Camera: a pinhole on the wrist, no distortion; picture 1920 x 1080 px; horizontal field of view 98.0 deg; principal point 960.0 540.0 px. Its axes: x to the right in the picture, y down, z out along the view. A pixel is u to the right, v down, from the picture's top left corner.
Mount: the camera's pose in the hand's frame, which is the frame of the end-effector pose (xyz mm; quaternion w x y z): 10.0 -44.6 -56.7 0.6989 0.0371 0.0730 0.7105
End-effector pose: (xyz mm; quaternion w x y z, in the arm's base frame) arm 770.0 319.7 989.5 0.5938 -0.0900 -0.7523 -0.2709
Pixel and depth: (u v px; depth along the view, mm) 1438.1 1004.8 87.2
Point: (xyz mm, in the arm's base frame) 752.2 349.9 963.2
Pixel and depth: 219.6 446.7 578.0
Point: 34.6 119.2 916.7
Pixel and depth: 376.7 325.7 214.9
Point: 528.2 227.2 1006.7
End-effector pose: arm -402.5 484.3 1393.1 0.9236 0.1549 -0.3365 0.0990
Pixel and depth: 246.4 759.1 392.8
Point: -531.9 17.7 1561.8
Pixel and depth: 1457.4 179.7 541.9
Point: -502.6 647.3 1977.4
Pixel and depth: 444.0 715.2 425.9
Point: -556.2 78.8 1608.8
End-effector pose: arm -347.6 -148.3 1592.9 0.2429 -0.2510 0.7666 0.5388
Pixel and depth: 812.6 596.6 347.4
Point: -292.3 98.2 1415.8
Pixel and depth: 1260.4 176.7 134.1
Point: -414.5 -94.9 1525.3
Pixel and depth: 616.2 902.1 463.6
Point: -78.9 221.4 1382.0
